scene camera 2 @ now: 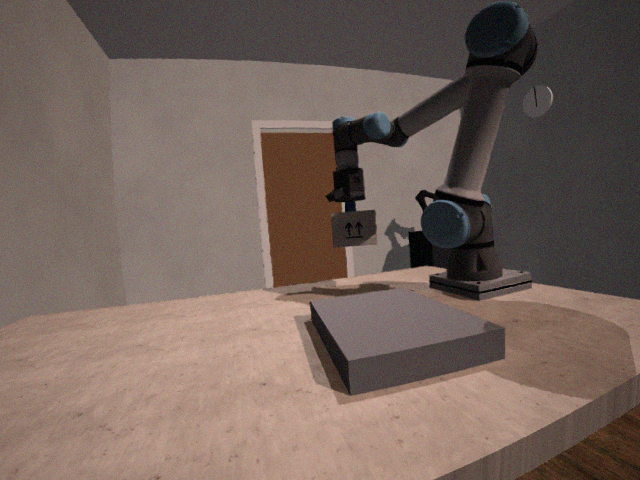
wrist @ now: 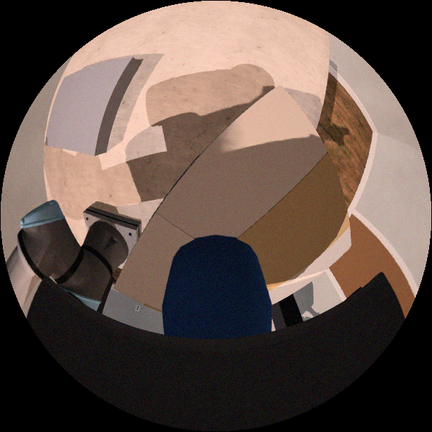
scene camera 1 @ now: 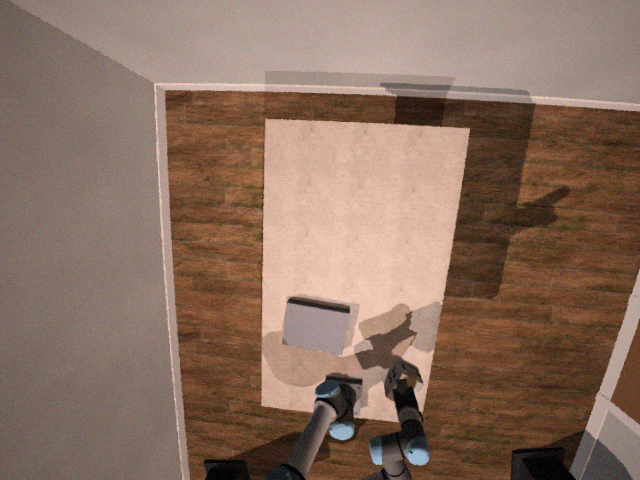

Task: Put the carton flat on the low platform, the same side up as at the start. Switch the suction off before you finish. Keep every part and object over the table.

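Frame: origin at the arm's base, x ahead, y left, z up, level; metres.
Where they show: hand at its tool point: [scene camera 2: 351, 215]; arm's base at its link origin: [scene camera 2: 474, 275].
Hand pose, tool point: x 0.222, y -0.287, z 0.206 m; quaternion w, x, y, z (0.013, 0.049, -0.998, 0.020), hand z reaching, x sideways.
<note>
Things, the pixels of their top centre, and the offset from my tool point. Level surfaces: height alone.
- carton at its top centre: [scene camera 2: 352, 211] [scene camera 1: 405, 391] dx -0.016, dy -0.012, dz +0.015 m
- low platform at its top centre: [scene camera 2: 385, 311] [scene camera 1: 314, 329] dx +0.191, dy +0.375, dz -0.200 m
- pale table at its surface level: dz -0.248 m
The carton [scene camera 1: 412, 382] [scene camera 2: 354, 228] [wrist: 240, 185] is a grey and brown box with two black arrows on one side, pointing up in scene camera 2. It hangs in the air above the table, roughly level. My suction gripper [scene camera 2: 350, 206] [wrist: 217, 285] has its blue cup pressed on the carton's top and holds it. The contact face is hidden under the cup. The low platform [scene camera 1: 316, 326] [scene camera 2: 405, 320] [wrist: 90, 100] is a flat grey slab on the table. The carton is apart from it, to its right in scene camera 1 and behind it in scene camera 2.
The arm's base plate [scene camera 1: 358, 397] [scene camera 2: 480, 284] [wrist: 115, 220] stands at the table's edge, near the platform. The pale table [scene camera 1: 361, 206] [scene camera 2: 180, 392] bears shadows of the arm and carton. A brown door [scene camera 2: 299, 206] is in the wall beyond.
</note>
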